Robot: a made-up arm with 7 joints. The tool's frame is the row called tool. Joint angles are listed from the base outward. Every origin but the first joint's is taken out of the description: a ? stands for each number. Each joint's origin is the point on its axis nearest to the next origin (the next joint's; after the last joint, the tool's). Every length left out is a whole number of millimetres.
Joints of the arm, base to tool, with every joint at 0 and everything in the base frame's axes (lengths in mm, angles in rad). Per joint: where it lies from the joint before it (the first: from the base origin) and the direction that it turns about. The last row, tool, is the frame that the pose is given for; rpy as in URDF.
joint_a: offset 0 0 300 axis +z
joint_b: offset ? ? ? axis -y
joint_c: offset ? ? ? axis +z
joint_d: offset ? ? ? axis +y
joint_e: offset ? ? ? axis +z
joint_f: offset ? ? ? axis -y
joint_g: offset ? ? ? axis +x
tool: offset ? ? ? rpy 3.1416 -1.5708 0
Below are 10 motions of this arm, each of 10 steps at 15 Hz.
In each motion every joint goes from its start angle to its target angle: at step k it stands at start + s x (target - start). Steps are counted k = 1, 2, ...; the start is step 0. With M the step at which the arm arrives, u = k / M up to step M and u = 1 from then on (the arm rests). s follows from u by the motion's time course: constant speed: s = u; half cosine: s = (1 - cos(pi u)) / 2; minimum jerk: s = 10 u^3 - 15 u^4 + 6 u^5.
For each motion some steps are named. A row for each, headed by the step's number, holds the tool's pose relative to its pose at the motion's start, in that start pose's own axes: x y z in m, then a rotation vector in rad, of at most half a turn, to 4 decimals.
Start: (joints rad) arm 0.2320 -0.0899 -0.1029 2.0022 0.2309 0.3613 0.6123
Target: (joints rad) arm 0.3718 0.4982 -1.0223 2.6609 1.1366 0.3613 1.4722
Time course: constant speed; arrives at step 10
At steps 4, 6, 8, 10:
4: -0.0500 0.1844 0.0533 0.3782 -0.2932 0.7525
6: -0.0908 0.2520 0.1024 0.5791 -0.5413 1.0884
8: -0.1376 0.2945 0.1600 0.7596 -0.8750 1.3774
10: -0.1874 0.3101 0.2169 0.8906 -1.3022 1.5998

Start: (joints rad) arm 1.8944 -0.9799 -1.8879 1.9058 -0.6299 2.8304 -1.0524
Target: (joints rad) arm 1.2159 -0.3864 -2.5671 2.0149 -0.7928 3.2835 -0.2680
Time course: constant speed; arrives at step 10
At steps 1, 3, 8, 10:
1: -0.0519 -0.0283 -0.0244 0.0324 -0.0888 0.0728
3: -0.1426 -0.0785 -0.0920 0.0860 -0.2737 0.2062
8: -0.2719 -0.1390 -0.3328 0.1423 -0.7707 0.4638
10: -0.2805 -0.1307 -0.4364 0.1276 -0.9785 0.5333

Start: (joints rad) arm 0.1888 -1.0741 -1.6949 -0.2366 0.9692 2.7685 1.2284
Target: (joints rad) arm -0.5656 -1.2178 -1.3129 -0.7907 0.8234 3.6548 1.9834
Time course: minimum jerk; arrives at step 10
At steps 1, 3, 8, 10:
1: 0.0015 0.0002 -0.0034 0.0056 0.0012 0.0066
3: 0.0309 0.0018 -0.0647 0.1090 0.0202 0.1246
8: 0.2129 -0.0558 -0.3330 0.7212 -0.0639 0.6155
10: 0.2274 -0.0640 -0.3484 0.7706 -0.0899 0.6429

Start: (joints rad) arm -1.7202 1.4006 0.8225 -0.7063 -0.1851 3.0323 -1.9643
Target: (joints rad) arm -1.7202 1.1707 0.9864 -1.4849 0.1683 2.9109 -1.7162
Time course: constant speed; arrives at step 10
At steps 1, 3, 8, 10:
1: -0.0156 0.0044 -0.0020 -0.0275 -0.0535 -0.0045
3: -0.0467 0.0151 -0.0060 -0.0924 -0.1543 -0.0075
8: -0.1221 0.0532 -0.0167 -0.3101 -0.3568 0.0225
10: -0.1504 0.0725 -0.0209 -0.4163 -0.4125 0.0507

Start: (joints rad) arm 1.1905 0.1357 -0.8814 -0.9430 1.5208 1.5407 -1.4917
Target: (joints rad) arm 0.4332 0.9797 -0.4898 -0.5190 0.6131 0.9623 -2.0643
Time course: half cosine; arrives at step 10
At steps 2, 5, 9, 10:
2: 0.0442 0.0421 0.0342 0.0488 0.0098 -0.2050
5: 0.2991 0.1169 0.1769 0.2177 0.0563 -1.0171
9: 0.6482 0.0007 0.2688 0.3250 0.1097 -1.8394
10: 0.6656 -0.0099 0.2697 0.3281 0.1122 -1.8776

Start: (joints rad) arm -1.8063 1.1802 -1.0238 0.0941 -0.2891 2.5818 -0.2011
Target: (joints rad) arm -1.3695 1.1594 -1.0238 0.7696 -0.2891 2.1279 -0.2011
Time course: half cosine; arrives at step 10
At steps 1, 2, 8, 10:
1: -0.0073 -0.0009 -0.0053 0.0052 -0.0362 0.0051
2: -0.0283 -0.0039 -0.0216 0.0203 -0.1411 0.0204
8: -0.2103 -0.0730 -0.3055 0.2234 -1.3091 0.2801
10: -0.2194 -0.0856 -0.3489 0.2532 -1.4421 0.3225

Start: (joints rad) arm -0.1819 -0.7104 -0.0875 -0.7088 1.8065 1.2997 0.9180
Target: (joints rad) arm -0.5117 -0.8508 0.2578 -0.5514 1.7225 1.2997 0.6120
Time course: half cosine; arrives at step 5
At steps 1, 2, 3, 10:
1: 0.0159 -0.0089 -0.0147 0.0047 0.0381 -0.0359
2: 0.0545 -0.0353 -0.0554 0.0155 0.1379 -0.1304
3: 0.0956 -0.0731 -0.1097 0.0260 0.2610 -0.2472
10: 0.1314 -0.1211 -0.1747 0.0348 0.3977 -0.3764

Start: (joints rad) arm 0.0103 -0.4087 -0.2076 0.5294 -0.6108 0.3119 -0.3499
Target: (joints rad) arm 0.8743 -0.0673 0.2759 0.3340 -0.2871 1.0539 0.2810
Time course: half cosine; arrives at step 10
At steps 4, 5, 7, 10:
4: -0.0078 -0.0053 -0.1942 0.3353 0.6729 0.2753
5: -0.0395 0.0099 -0.2612 0.5523 0.9325 0.4198
7: -0.1240 0.0586 -0.3340 1.0757 1.3265 0.7154
10: -0.1851 0.0973 -0.3393 1.5261 1.5003 0.9288

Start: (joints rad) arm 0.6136 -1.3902 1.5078 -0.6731 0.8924 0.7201 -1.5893
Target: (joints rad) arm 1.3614 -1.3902 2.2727 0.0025 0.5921 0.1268 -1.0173
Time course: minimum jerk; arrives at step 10
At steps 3, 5, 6, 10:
3: -0.1158 -0.0952 0.0269 0.1780 -0.0932 0.3176
5: -0.2921 -0.3646 0.0362 0.5556 -0.2549 0.9858
6: -0.3375 -0.5333 0.0152 0.7668 -0.3186 1.3481
10: -0.3208 -0.8184 -0.0533 1.1516 -0.3629 1.9613

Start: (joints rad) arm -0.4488 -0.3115 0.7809 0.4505 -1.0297 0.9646 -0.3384
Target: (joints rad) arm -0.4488 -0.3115 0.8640 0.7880 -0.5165 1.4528 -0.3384
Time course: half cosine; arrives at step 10
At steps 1, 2, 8, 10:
1: -0.0009 -0.0016 0.0010 0.0107 0.0127 0.0076
2: -0.0036 -0.0064 0.0039 0.0413 0.0488 0.0308
8: -0.0514 -0.0660 0.0343 0.3241 0.3734 0.3903
10: -0.0589 -0.0742 0.0373 0.3480 0.3993 0.4422

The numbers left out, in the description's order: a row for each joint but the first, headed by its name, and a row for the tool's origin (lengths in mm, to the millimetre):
joint_b: 0 -66 0
joint_c: 0 0 483
joint_d: 25 54 0
joint_e: -13 0 272
joint_f: 0 -108 0
joint_g: 17 0 128
tool: 0 0 0

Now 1 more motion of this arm.
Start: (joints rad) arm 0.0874 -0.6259 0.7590 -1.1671 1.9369 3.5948 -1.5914
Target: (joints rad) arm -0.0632 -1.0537 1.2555 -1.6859 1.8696 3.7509 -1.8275
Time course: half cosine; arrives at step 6
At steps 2, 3, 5, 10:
2: 0.0219 -0.0194 0.0537 -0.1267 0.0091 0.0743
3: 0.0531 -0.0376 0.1093 -0.2478 0.0219 0.1692
5: 0.1294 -0.0611 0.2041 -0.4340 0.0508 0.3809
10: 0.1437 -0.0633 0.2180 -0.4592 0.0560 0.4187

